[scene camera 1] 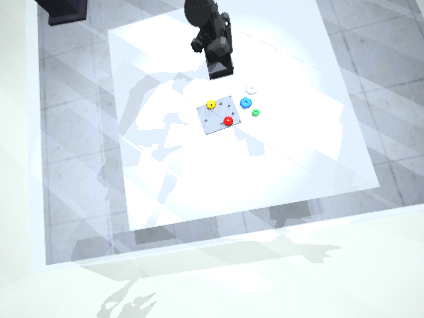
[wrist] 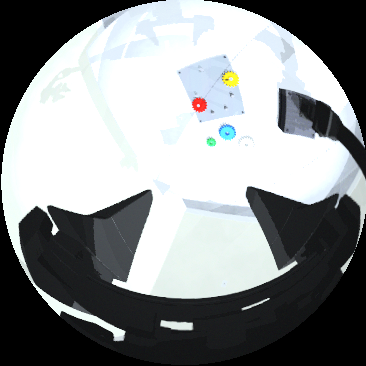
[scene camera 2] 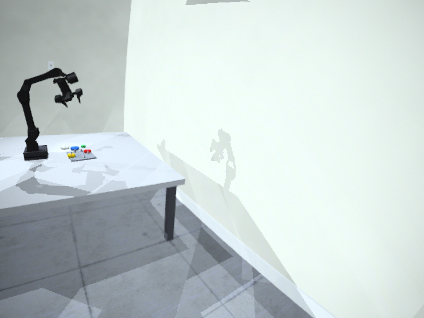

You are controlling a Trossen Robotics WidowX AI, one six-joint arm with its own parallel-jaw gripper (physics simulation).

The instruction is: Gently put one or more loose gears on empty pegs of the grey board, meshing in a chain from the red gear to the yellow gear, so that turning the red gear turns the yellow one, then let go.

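Where they show: gripper, fingertip midpoint: [scene camera 1: 231, 61] [wrist: 200, 192] [scene camera 2: 73, 105]; arm's base, link origin: [wrist: 307, 109] [scene camera 2: 32, 149].
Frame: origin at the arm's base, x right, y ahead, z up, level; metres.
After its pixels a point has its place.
The grey board [scene camera 1: 214, 117] {z -0.048, x 0.019, y 0.329 m} [scene camera 2: 90, 157] {z -0.048, x 0.070, y 0.384 m} [wrist: 192, 82] {z -0.048, x 0.023, y 0.376 m} lies on the table, with several empty pegs. The red gear [scene camera 1: 228, 121] {z -0.031, x -0.058, y 0.366 m} [scene camera 2: 87, 151] [wrist: 199, 105] {z -0.026, x -0.058, y 0.355 m} and the yellow gear [scene camera 1: 211, 104] {z -0.029, x 0.030, y 0.260 m} [scene camera 2: 71, 155] {z -0.034, x 0.050, y 0.256 m} [wrist: 230, 79] {z -0.026, x 0.029, y 0.254 m} sit on it, apart from each other. Beside the board lie the loose blue gear [scene camera 1: 245, 102] {z -0.038, x -0.157, y 0.269 m} [scene camera 2: 75, 148] {z -0.040, x -0.133, y 0.268 m} [wrist: 227, 132] {z -0.049, x -0.162, y 0.255 m}, the smaller green gear [scene camera 1: 256, 113] {z -0.039, x -0.211, y 0.331 m} [scene camera 2: 83, 146] {z -0.044, x -0.198, y 0.324 m} [wrist: 211, 142] {z -0.038, x -0.203, y 0.318 m} and the white gear [scene camera 1: 251, 89] {z -0.039, x -0.196, y 0.190 m} [scene camera 2: 64, 147] {z -0.041, x -0.175, y 0.182 m} [wrist: 246, 142] {z -0.039, x -0.189, y 0.182 m}, which is faint against the table. My gripper [scene camera 2: 72, 103] {z 0.298, x -0.074, y 0.278 m} [wrist: 200, 192] {z 0.298, x -0.074, y 0.278 m} is open and empty, high above the table.
The white table [scene camera 1: 175, 200] {z -0.056, x 0.256, y 0.779 m} [scene camera 2: 145, 172] {z -0.056, x 0.381, y 0.717 m} carries the board and gears. The arm's base [scene camera 1: 220, 69] {z 0.001, x -0.032, y 0.078 m} [scene camera 2: 36, 152] {z -0.006, x 0.042, y 0.033 m} [wrist: 296, 117] {z 0.002, x -0.041, y 0.040 m} stands close to the board and the white gear. A pale wall [scene camera 2: 300, 125] rises beyond the table's edge.
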